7 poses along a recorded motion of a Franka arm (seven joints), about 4.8 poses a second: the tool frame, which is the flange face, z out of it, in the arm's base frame.
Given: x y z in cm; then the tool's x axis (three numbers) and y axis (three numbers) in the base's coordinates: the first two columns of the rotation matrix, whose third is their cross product.
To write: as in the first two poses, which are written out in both.
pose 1, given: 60.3 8.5 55.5 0.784 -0.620 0.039 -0.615 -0.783 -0.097
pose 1, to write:
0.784 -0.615 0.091 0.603
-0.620 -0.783 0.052 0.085
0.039 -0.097 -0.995 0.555
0 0 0 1

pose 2, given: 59.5 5.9 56.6 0.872 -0.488 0.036 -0.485 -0.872 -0.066
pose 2, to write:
0.872 -0.485 0.064 0.595
-0.488 -0.872 0.040 0.059
0.036 -0.066 -0.997 0.566
0 0 0 1

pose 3, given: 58.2 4.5 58.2 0.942 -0.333 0.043 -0.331 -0.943 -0.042
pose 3, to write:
0.942 -0.331 0.055 0.582
-0.333 -0.943 0.025 0.045
0.043 -0.042 -0.999 0.582
0 0 0 1

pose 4, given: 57.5 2.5 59.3 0.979 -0.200 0.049 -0.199 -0.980 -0.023
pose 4, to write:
0.979 -0.199 0.053 0.575
-0.200 -0.980 0.013 0.025
0.049 -0.023 -0.999 0.593
0 0 0 1

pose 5, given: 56.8 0.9 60.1 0.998 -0.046 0.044 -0.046 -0.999 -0.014
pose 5, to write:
0.998 -0.046 0.045 0.568
-0.046 -0.999 0.012 0.009
0.044 -0.014 -0.999 0.601
0 0 0 1

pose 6, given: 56.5 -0.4 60.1 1.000 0.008 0.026 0.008 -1.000 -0.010
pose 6, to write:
1.000 0.008 0.026 0.565
0.008 -1.000 0.010 -0.004
0.026 -0.010 -1.000 0.601
0 0 0 1

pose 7, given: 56.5 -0.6 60.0 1.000 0.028 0.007 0.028 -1.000 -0.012
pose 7, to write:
1.000 0.028 0.007 0.565
0.028 -1.000 0.012 -0.006
0.007 -0.012 -1.001 0.600
0 0 0 1

